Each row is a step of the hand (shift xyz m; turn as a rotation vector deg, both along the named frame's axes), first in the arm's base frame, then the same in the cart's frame.
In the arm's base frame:
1: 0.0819 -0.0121 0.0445 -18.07 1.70 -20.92
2: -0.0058 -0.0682 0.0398 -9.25 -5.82 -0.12
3: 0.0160 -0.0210 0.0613 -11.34 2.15 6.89
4: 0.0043 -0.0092 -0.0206 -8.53 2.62 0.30
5: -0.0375 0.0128 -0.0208 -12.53 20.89 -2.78
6: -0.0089 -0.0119 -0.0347 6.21 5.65 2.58
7: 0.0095 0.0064 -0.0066 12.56 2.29 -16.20
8: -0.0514 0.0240 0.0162 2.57 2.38 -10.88
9: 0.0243 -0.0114 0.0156 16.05 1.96 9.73
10: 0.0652 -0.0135 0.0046 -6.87 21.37 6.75
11: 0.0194 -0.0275 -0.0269 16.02 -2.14 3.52
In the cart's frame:
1: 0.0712 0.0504 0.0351 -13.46 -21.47 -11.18
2: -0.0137 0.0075 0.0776 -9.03 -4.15 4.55
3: 0.0033 0.0497 0.0445 -12.50 4.94 -0.20
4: 0.0084 -0.0214 0.0007 -8.41 -0.27 -2.97
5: -0.0325 -0.0205 -0.0229 -11.71 3.50 -21.25
6: -0.0017 -0.0376 -0.0033 5.56 5.72 -3.67
7: 0.0106 -0.0016 -0.0077 15.58 -11.30 -7.41
8: -0.0536 0.0146 -0.0198 4.72 -8.35 -6.22
9: 0.0206 0.0140 0.0185 13.75 12.50 3.29
10: 0.0629 0.0109 0.0194 -8.10 13.30 -17.52
11: 0.0245 -0.0315 0.0163 14.97 5.29 4.63

